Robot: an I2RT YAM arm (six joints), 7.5 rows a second.
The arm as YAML. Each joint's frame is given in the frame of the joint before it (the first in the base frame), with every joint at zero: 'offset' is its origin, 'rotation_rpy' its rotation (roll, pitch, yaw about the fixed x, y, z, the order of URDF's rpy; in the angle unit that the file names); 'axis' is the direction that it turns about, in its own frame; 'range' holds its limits. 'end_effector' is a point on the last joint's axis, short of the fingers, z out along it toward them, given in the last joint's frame.
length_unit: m
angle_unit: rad
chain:
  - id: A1
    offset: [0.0, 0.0, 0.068]
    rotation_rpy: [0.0, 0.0, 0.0]
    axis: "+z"
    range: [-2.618, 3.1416]
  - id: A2
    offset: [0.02, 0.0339, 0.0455]
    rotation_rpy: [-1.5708, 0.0, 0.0]
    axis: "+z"
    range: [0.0, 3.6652]
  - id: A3
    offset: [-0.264, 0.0, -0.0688]
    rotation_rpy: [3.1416, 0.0, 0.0]
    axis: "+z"
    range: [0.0, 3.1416]
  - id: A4
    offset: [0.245, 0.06, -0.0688]
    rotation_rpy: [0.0, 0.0, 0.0]
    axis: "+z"
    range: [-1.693, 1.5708]
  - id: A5
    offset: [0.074, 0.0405, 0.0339]
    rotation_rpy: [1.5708, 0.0, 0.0]
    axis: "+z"
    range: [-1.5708, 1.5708]
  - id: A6
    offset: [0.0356, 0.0, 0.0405]
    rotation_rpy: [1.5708, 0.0, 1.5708]
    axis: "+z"
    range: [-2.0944, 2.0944]
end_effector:
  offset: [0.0, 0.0, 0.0]
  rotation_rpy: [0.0, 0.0, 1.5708]
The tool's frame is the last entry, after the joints.
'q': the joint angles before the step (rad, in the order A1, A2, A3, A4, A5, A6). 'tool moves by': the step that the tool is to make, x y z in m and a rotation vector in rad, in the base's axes. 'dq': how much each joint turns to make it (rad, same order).
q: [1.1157, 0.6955, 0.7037, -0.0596, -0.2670, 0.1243]
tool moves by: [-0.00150, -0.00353, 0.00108, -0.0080, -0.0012, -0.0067]
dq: [0.0003, -0.0151, 0.0054, -0.0283, 0.0072, -0.0044]
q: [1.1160, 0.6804, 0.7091, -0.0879, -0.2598, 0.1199]
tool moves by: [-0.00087, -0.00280, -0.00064, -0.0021, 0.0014, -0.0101]
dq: [-0.0008, -0.0138, -0.0037, -0.0124, 0.0093, 0.0009]
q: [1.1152, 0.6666, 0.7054, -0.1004, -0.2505, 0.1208]
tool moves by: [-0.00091, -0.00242, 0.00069, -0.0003, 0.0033, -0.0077]
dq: [0.0001, -0.0108, 0.0018, -0.0134, 0.0076, 0.0034]
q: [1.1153, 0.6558, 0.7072, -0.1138, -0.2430, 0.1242]
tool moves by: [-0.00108, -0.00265, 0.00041, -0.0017, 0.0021, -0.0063]
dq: [0.0002, -0.0120, 0.0011, -0.0152, 0.0064, 0.0016]
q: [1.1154, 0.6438, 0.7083, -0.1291, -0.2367, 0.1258]
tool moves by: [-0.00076, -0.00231, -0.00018, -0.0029, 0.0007, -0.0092]
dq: [-0.0001, -0.0107, -0.0007, -0.0130, 0.0091, 0.0000]
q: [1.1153, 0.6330, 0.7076, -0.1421, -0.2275, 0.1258]
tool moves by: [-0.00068, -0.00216, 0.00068, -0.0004, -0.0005, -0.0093]
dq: [-0.0001, -0.0092, 0.0019, -0.0113, 0.0092, 0.0000]
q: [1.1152, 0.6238, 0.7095, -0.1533, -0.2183, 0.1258]
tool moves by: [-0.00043, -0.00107, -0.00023, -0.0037, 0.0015, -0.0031]
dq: [0.0002, -0.0047, 0.0004, -0.0091, 0.0033, -0.0001]
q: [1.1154, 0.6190, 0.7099, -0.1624, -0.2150, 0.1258]
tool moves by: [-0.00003, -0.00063, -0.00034, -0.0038, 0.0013, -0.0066]
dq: [-0.0002, -0.0025, 0.0002, -0.0066, 0.0065, 0.0000]
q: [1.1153, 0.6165, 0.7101, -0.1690, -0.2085, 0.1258]
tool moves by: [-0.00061, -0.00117, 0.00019, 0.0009, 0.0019, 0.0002]
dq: [0.0002, -0.0056, 0.0001, -0.0052, -0.0002, 0.0021]
